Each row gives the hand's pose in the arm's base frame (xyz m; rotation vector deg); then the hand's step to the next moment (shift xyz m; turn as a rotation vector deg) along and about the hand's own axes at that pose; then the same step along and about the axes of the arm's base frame.
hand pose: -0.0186 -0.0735 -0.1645 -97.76 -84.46 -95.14
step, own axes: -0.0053 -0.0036 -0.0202 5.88 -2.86 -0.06
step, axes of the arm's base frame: -0.0124 -0.0172 -0.0009 -3.68 3.60 4.03
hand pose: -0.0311 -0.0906 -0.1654 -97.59 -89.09 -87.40
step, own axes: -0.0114 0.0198 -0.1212 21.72 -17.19 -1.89
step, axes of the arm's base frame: -0.0349 -0.1117 0.0391 -20.12 14.05 12.98
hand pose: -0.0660 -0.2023 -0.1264 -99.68 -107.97 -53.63
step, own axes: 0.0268 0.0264 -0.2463 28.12 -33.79 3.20
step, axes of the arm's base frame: -0.0130 -0.1556 0.1941 -36.55 22.23 10.61
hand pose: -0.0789 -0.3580 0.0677 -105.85 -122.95 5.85
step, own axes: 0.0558 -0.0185 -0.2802 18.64 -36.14 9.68
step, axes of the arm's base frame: 0.0527 0.0108 0.2812 -39.41 13.53 3.30
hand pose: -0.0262 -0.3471 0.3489 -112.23 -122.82 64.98
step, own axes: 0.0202 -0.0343 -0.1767 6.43 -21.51 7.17
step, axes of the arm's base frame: 0.0501 0.1052 0.1387 -23.14 3.30 2.98
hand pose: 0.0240 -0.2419 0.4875 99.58 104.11 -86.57
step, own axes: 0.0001 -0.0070 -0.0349 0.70 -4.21 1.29
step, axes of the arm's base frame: 0.0107 0.0279 0.0193 -4.32 0.38 1.04
